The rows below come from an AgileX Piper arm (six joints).
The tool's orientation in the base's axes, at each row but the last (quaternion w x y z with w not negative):
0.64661, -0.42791, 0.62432, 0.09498
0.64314, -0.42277, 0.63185, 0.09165
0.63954, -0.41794, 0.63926, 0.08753
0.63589, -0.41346, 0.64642, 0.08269
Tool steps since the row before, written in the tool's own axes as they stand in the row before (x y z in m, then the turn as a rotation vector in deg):
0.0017, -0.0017, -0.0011, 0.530, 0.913, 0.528
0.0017, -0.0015, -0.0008, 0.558, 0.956, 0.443
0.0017, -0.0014, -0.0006, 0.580, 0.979, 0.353
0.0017, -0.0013, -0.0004, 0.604, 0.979, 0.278
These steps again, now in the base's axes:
0.0007, -0.0025, -0.0006, -0.109, 0.699, -0.945
0.0007, -0.0022, -0.0007, -0.195, 0.658, -0.975
0.0007, -0.0020, -0.0008, -0.273, 0.605, -0.989
0.0008, -0.0018, -0.0009, -0.326, 0.547, -0.997

